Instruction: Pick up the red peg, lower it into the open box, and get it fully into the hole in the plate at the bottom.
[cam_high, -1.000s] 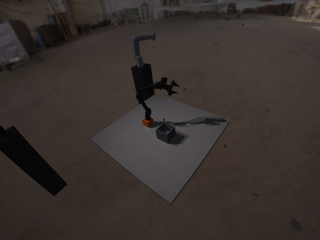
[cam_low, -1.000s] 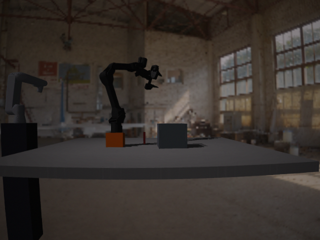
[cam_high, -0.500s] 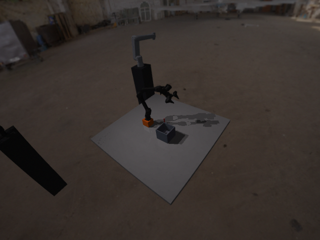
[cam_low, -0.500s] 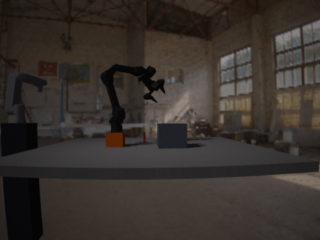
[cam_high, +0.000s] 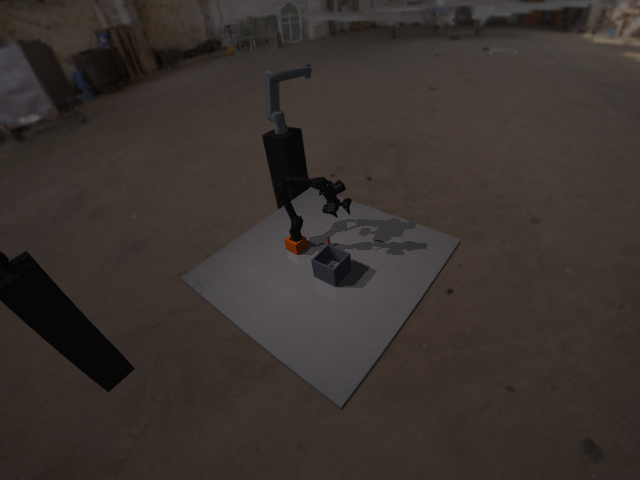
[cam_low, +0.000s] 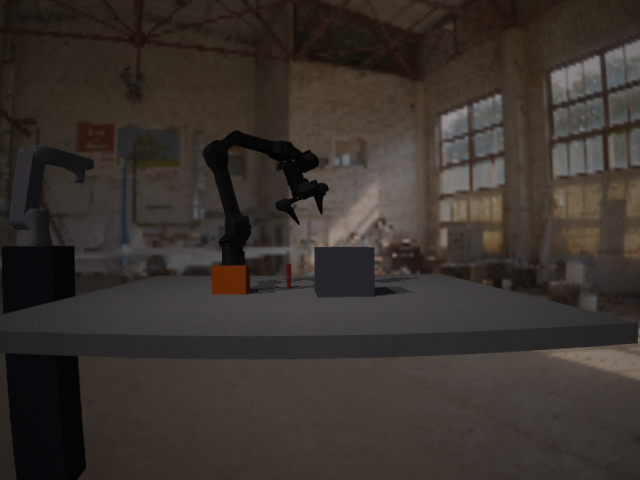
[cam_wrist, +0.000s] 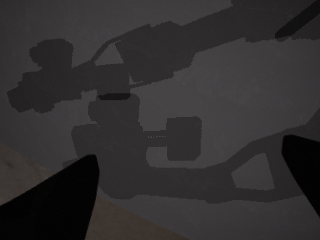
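My gripper tip is now 190 mm above the red peg, 80 mm past it and 70 mm to the left of it. From my gripper tip the other things lie so: plate (260 mm to the right, 190 mm below, 70 mm ahead).
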